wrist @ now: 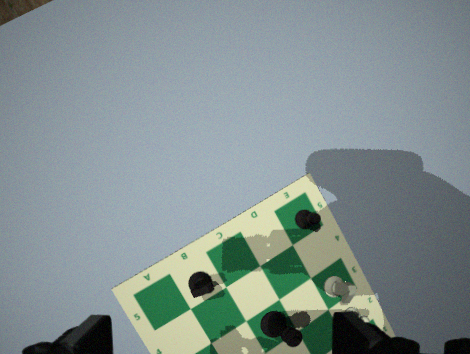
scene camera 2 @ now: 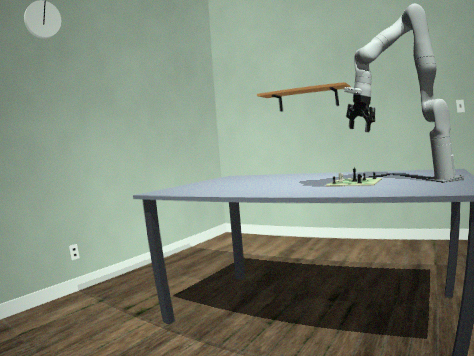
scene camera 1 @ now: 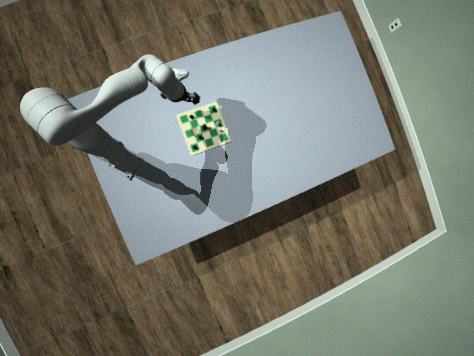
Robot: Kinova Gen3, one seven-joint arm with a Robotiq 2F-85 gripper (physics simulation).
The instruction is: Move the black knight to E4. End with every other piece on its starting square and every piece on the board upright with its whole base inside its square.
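Where they show: gripper, fingertip midpoint: [wrist: 222,340] [scene camera 2: 359,130] [scene camera 1: 185,101]; arm's base at its link origin: [scene camera 2: 444,177] [scene camera 1: 124,160].
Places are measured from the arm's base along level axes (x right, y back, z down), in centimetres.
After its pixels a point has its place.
The black knight [scene camera 1: 191,116] @(x -4.5, y -38.6, z -2.1 cm) [scene camera 2: 359,178] @(x -5.1, y -38.8, z -1.4 cm) [wrist: 201,284] @(x -5.2, y -38.8, z -2.3 cm) stands upright on B5 of the green and cream board [scene camera 1: 185,135] @(x 2.1, y -31.8, z 0.7 cm) [scene camera 2: 345,184] @(x -7.4, y -44.8, z 0.6 cm) [wrist: 270,204] @(x -6.6, y -48.7, z 0.6 cm). The cream E4 square [wrist: 319,251] @(x 0.2, y -50.0, z 0.6 cm) has no piece on it. A black pawn [wrist: 304,219] @(x -3.6, y -50.2, z -0.6 cm) stands on E5 and a white knight [wrist: 334,286] @(x 3.5, y -48.8, z -0.5 cm) on E3. A tall black piece [scene camera 2: 354,174] @(x 2.5, y -42.0, z -2.4 cm) [wrist: 274,324] @(x 2.2, y -41.9, z -1.1 cm) is on C3. My gripper [scene camera 2: 360,129] @(x -6.9, y -37.4, z -21.4 cm) [wrist: 222,335] @(x -6.9, y -37.4, z -21.4 cm) is open and empty, high above the table near the board's row 5 side. In the wrist view its right finger partly hides a white piece near E2.
Two more black pieces [scene camera 1: 201,137] @(x 6.6, y -38.5, z 0.1 cm) [scene camera 1: 195,147] @(x 9.8, y -33.5, z -0.2 cm) stand near the board's A1 corner. The board lies on a grey-blue table [scene camera 1: 300,100] @(x 11.4, y -96.1, z 1.2 cm) [scene camera 2: 225,187] @(x -2.2, y -105.4, z 1.2 cm). A wooden wall shelf [scene camera 2: 300,90] is behind the arm. The arm's shadow falls across part of the board.
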